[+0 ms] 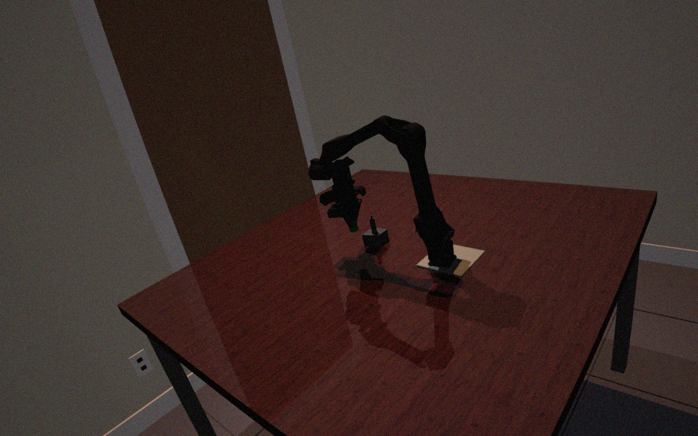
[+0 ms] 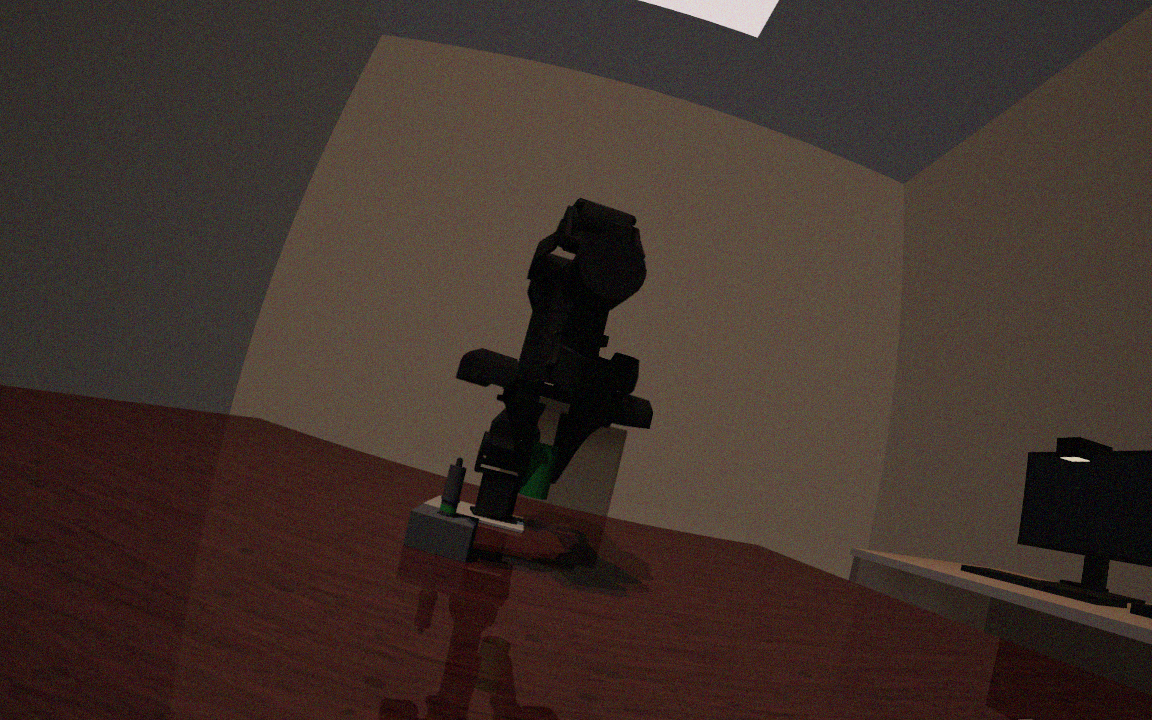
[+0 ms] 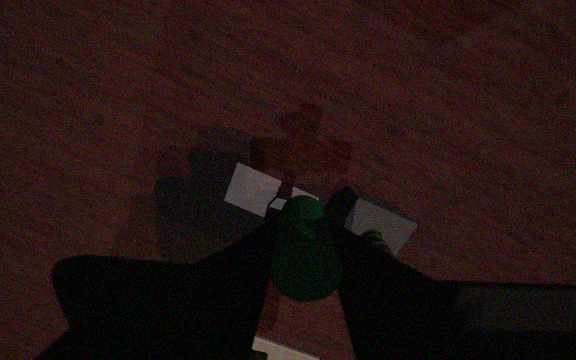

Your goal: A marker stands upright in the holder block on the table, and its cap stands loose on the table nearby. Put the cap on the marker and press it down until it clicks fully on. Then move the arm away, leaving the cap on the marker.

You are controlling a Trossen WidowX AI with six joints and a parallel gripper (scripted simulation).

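Right now the grey holder block is 70 mm to the right of my gripper tip, 70 mm below it and 30 mm behind it. Also, from my gripper tip: green cap (10 mm above).
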